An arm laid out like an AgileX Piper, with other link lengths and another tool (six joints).
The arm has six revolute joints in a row. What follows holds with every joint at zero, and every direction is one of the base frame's.
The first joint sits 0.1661 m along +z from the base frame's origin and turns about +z.
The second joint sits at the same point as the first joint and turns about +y.
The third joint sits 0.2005 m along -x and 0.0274 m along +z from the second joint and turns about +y.
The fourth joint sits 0.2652 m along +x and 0.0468 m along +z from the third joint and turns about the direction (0.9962, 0, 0.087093).
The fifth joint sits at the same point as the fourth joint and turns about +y.
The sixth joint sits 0.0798 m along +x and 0.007 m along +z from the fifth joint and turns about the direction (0.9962, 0, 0.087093).
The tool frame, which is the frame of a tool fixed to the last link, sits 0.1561 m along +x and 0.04 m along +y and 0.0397 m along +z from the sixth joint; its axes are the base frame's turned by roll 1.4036, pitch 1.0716 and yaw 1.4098 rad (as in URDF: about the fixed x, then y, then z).
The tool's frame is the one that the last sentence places.
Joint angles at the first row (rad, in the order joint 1, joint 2, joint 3, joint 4, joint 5, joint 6):
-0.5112 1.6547 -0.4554 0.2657 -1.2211 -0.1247
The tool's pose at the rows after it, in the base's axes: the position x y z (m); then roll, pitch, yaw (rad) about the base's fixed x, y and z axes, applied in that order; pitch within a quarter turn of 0, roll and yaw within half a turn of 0:
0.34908, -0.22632, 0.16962, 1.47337, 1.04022, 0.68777
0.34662, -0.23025, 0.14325, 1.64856, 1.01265, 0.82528
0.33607, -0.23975, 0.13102, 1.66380, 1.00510, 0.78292
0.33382, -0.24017, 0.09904, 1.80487, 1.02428, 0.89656
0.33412, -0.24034, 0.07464, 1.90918, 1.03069, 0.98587
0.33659, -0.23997, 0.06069, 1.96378, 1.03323, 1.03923
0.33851, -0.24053, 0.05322, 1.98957, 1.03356, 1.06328
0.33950, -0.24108, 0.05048, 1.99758, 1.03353, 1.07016
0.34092, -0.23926, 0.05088, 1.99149, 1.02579, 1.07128
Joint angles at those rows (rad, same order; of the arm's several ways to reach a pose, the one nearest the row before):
-0.5112 1.6572 -0.4229 0.2918 -1.2206 -0.0831
-0.5112 1.6885 -0.4186 0.3127 -1.1667 -0.0516
-0.5112 1.7501 -0.4204 0.3646 -1.2211 -0.0431
-0.5112 1.8378 -0.4329 0.3715 -1.2211 -0.0478
-0.5112 1.9175 -0.4583 0.3715 -1.2211 -0.0478
-0.5112 1.9708 -0.4834 0.3649 -1.2211 -0.0478
-0.5112 2.0032 -0.5026 0.3630 -1.2211 -0.0477
-0.5112 2.0168 -0.5121 0.3630 -1.2211 -0.0477
-0.5078 2.0167 -0.5121 0.3581 -1.2211 -0.0385

